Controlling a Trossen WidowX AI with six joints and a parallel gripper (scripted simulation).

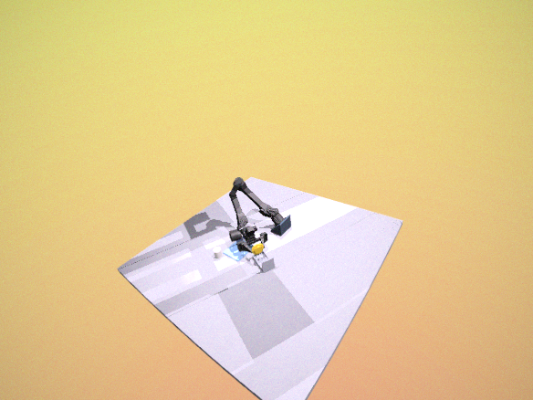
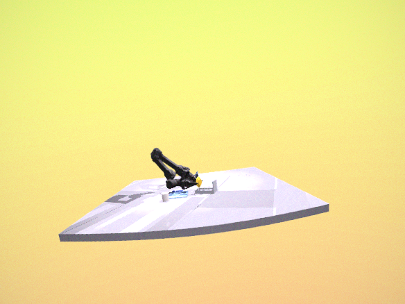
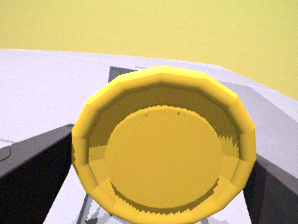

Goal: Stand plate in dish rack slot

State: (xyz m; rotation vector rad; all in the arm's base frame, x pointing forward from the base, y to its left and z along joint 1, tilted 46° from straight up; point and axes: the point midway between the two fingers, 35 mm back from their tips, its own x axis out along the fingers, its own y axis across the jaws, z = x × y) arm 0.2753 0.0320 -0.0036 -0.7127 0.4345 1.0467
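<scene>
Right now my gripper tip is 5 cm above the grey dish rack, 3 cm to the right of it and 1 cm short of it. Round my gripper tip: yellow plate 1 cm to the right; blue mat 16 cm to the right, 7 cm below, 1 cm ahead; small white cup 23 cm to the right, 11 cm ahead, 5 cm below.
</scene>
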